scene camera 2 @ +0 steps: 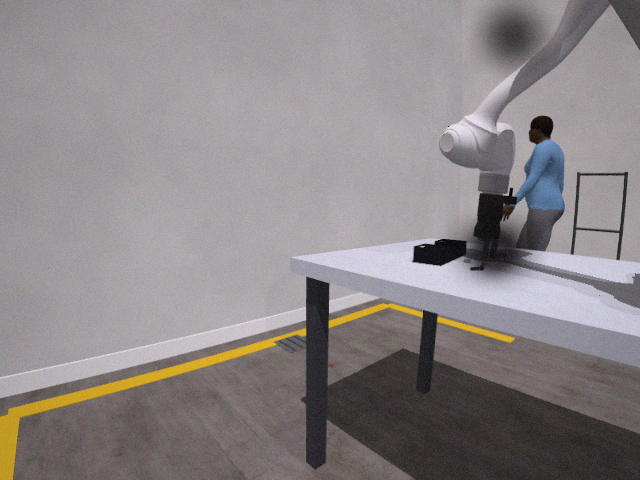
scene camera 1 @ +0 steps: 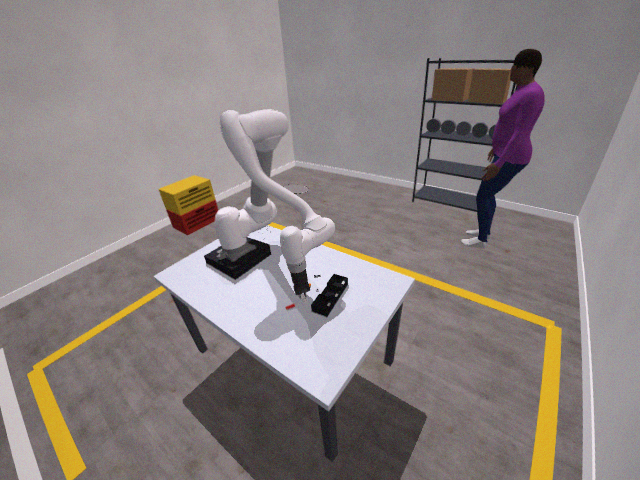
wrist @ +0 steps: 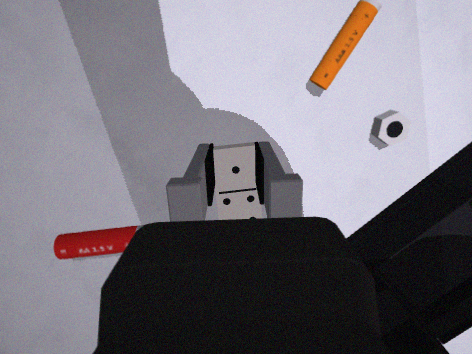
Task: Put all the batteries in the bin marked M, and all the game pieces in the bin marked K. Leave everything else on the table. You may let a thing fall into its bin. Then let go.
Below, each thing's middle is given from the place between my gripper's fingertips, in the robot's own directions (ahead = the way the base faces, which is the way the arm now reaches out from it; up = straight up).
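Red battery [wrist: 114,240], 9 cm to the right of my hand. Counted from my hand: black bin unit [scene camera 2: 444,251], 2 cm above, 12 cm ahead, 8 cm to the left; metal hex nut [wrist: 390,127], 3 cm ahead, 8 cm to the left; white domino [wrist: 236,193], 1 cm ahead, 1 cm to the right.
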